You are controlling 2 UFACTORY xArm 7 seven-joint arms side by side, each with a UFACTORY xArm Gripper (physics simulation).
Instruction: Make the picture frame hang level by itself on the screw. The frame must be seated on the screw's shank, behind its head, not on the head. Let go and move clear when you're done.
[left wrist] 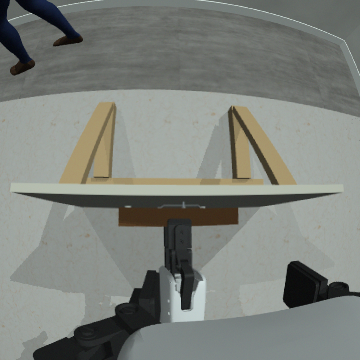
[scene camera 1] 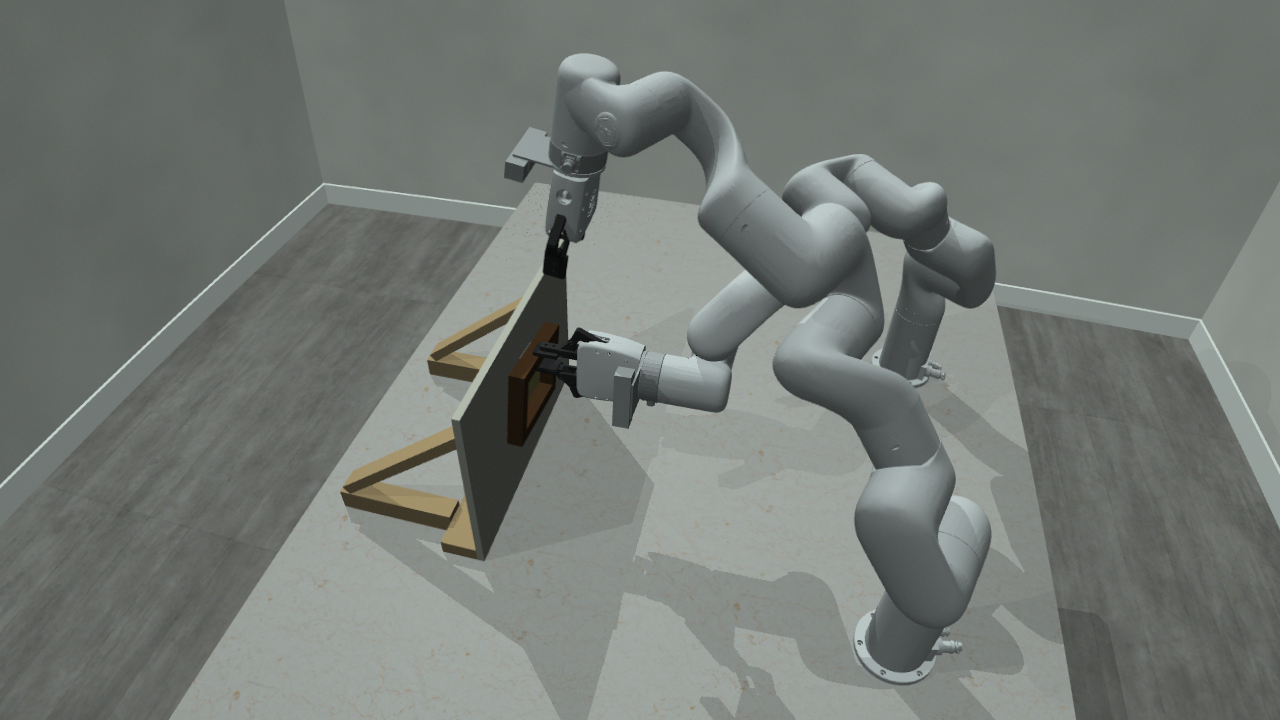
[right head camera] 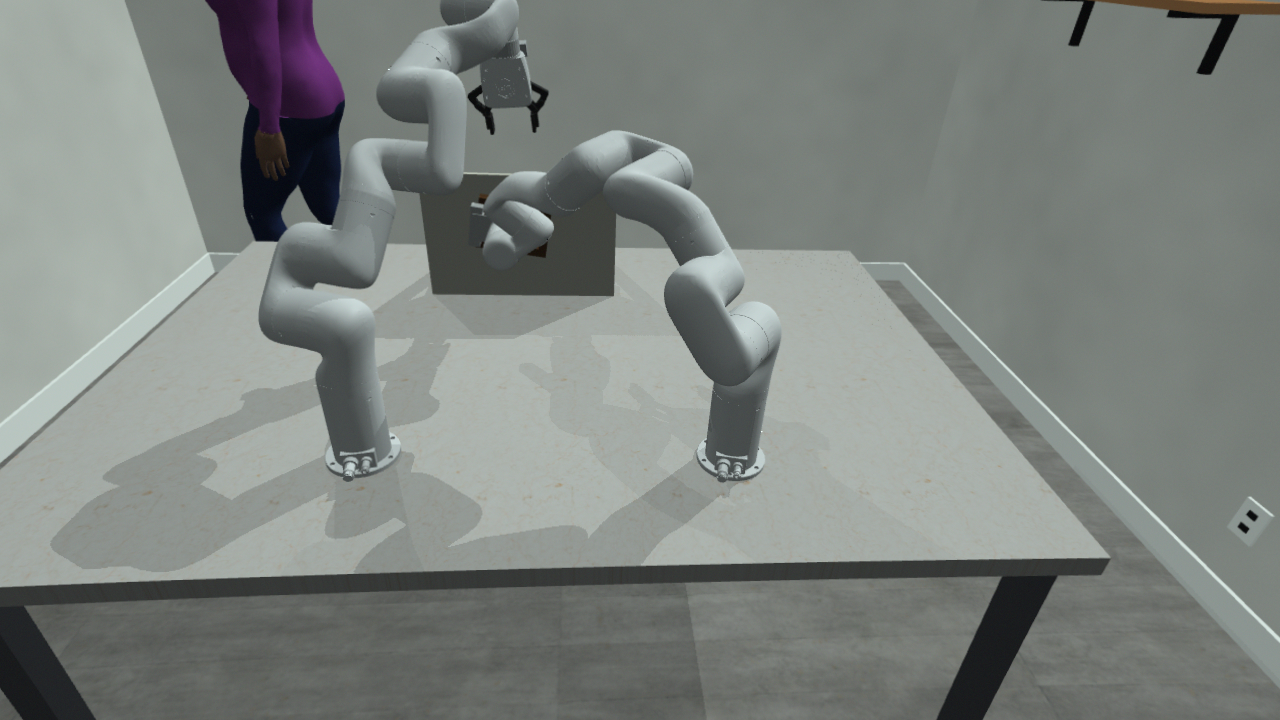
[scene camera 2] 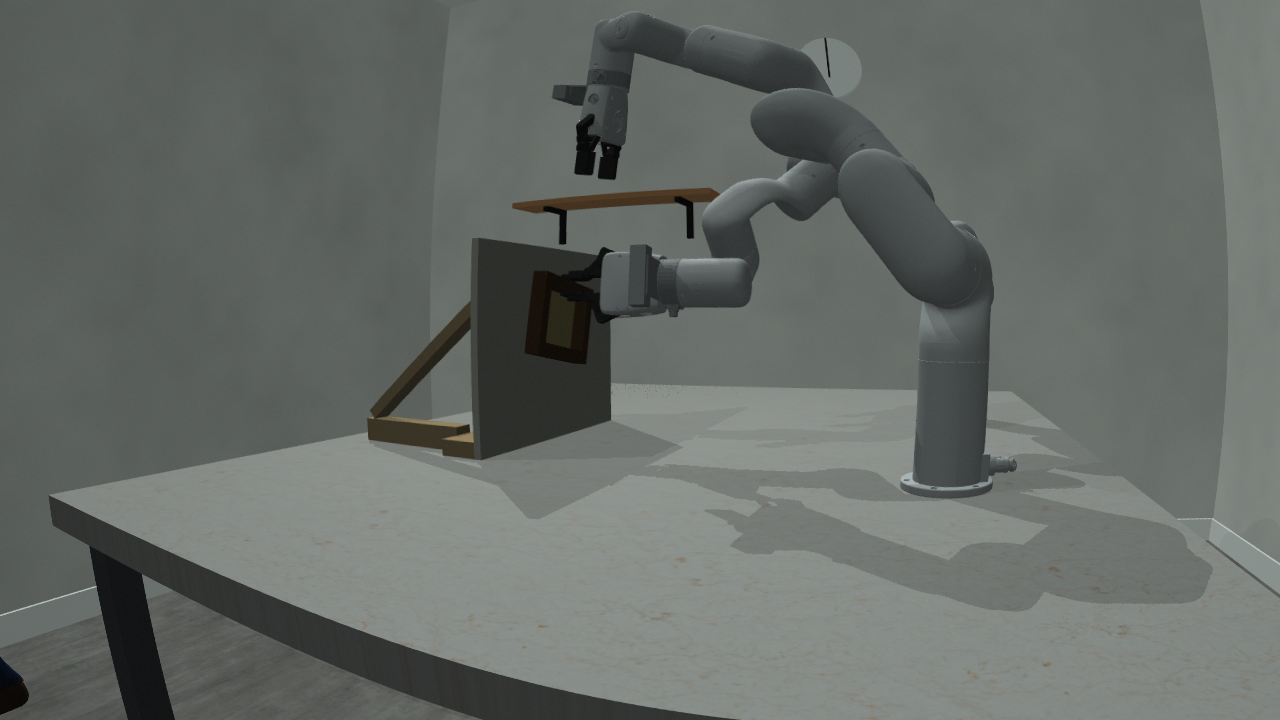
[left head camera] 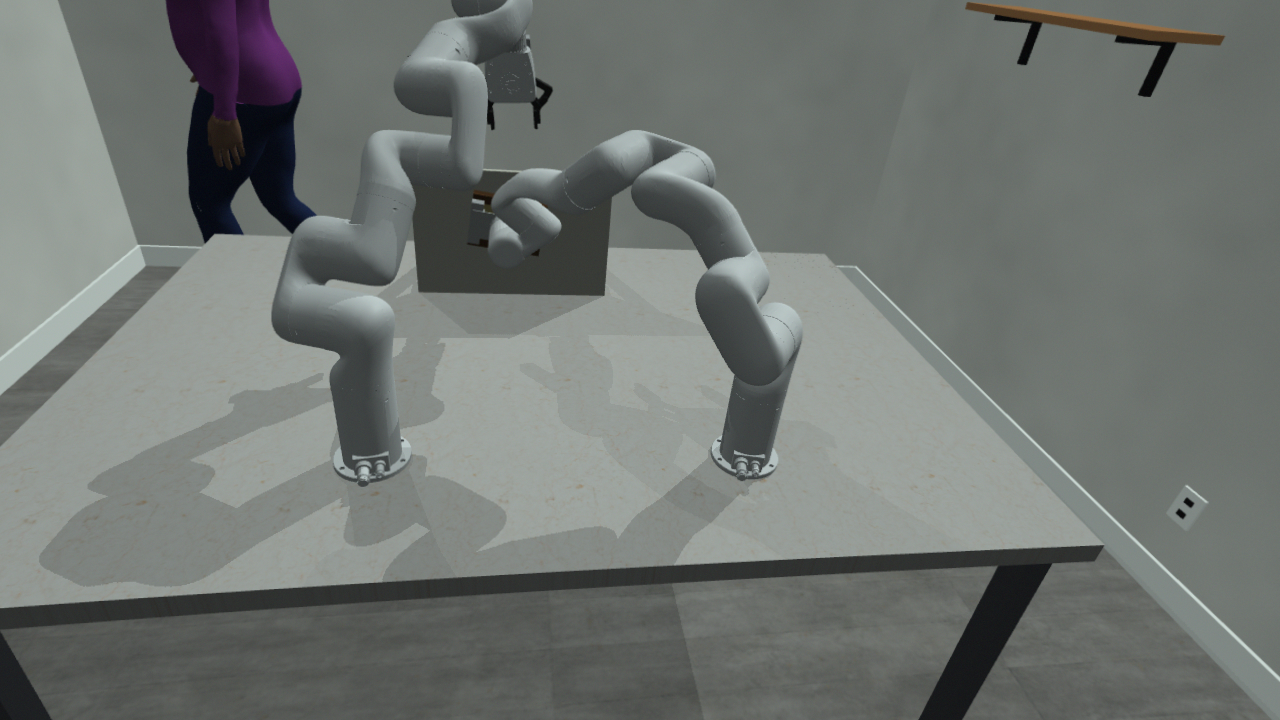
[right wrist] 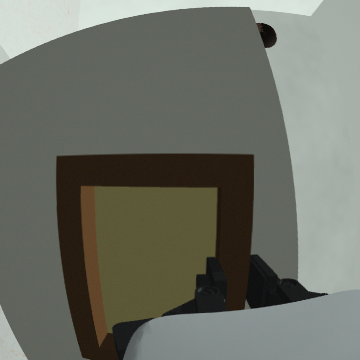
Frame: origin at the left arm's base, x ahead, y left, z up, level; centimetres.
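Seen in the pictures: left gripper, fingertip midpoint: (left wrist: pixel 225 288) (scene camera 1: pixel 563 255) (right head camera: pixel 513 131) (scene camera 2: pixel 595 177) (left head camera: pixel 514 127); right gripper, fingertip midpoint: (left wrist: pixel 176 218) (scene camera 1: pixel 535 356) (scene camera 2: pixel 564 286) (right wrist: pixel 229 275); left arm's base, origin of the base link: (scene camera 1: pixel 894 647) (right head camera: pixel 364 454) (scene camera 2: pixel 946 486) (left head camera: pixel 373 458); right arm's base, origin of the base link: (scene camera 1: pixel 900 369) (right head camera: pixel 730 458) (left head camera: pixel 743 457).
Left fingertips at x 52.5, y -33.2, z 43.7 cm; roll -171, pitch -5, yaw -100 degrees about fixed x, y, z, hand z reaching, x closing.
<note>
Pixels of each thing's top centre, then the offset from my left fingertips to it. "spot": a spot on its surface instead. Level surfaces: height alone.
- brown picture frame, middle of its top: (right wrist: pixel 258 261) (left wrist: pixel 175 212) (scene camera 1: pixel 529 345) (scene camera 2: pixel 559 272) dx +5.7, dy +0.9, dz -16.2 cm
- thin metal hanger, surface spot: (left wrist: pixel 167 208) spot: dx +6.5, dy +1.8, dz -17.2 cm
- screw, middle of its top: (left wrist: pixel 183 204) dx +6.8, dy -0.9, dz -20.9 cm
- table, its level: dz -43.8 cm
The brown picture frame (scene camera 1: pixel 517 407) (scene camera 2: pixel 537 313) (left wrist: pixel 145 217) (right wrist: pixel 155 170) is against the grey upright board (scene camera 1: pixel 501 488) (scene camera 2: pixel 541 402) (right wrist: pixel 150 100) and looks slightly tilted in scene camera 2. My right gripper (scene camera 1: pixel 539 356) (scene camera 2: pixel 565 284) (left wrist: pixel 176 218) (right wrist: pixel 229 275) is shut on its top bar, one finger inside the opening. Behind the frame, the left wrist view shows a thin metal hanger (left wrist: pixel 167 206) and a small upright piece that looks like the screw (left wrist: pixel 183 204); whether they are seated cannot be made out. My left gripper (left head camera: pixel 513 125) (right head camera: pixel 512 131) (scene camera 2: pixel 596 174) is open and empty above the board.
Wooden braces (scene camera 1: pixel 393 465) (left wrist: pixel 85 150) support the board from behind on the table (left head camera: pixel 572 429). The right arm reaches in front of the board and the left arm arches above. A person (left head camera: pixel 241 134) (right head camera: pixel 290 134) stands beyond the table. A shelf (left head camera: pixel 1092 22) (scene camera 2: pixel 617 199) is on the wall.
</note>
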